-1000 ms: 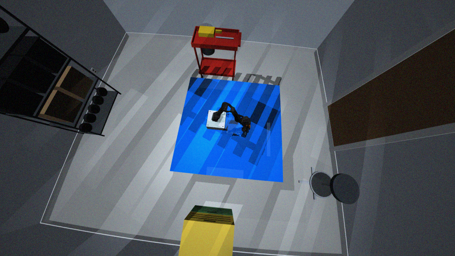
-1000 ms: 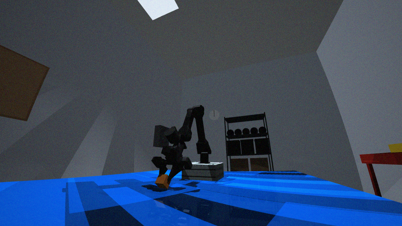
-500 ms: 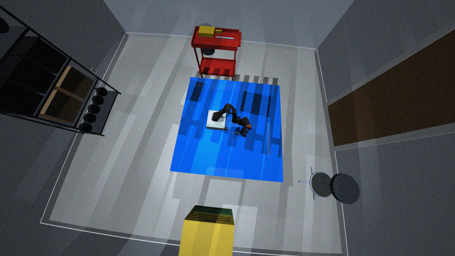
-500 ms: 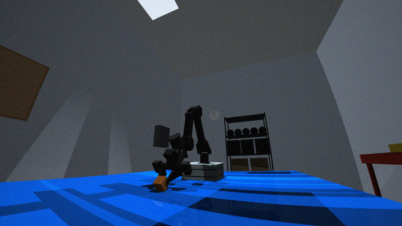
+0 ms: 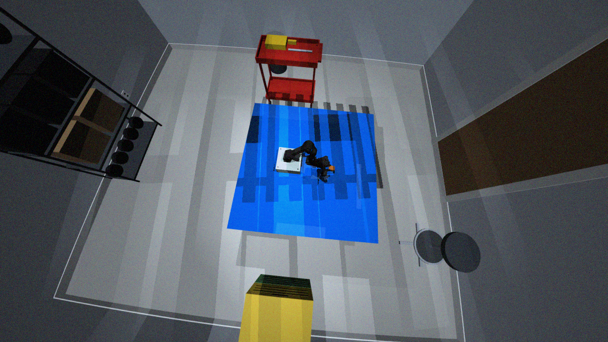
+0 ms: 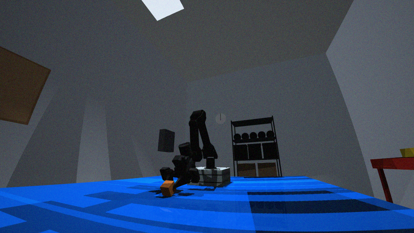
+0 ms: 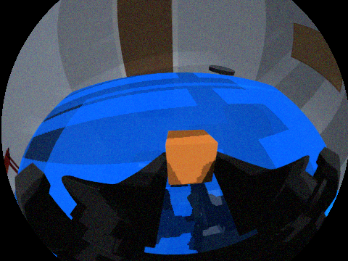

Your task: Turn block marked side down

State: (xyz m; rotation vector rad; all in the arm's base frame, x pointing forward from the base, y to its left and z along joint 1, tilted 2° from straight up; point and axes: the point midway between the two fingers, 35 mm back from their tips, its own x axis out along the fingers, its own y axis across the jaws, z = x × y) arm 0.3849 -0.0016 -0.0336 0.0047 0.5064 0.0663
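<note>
Now: gripper tip 1 cm above the orange block.
</note>
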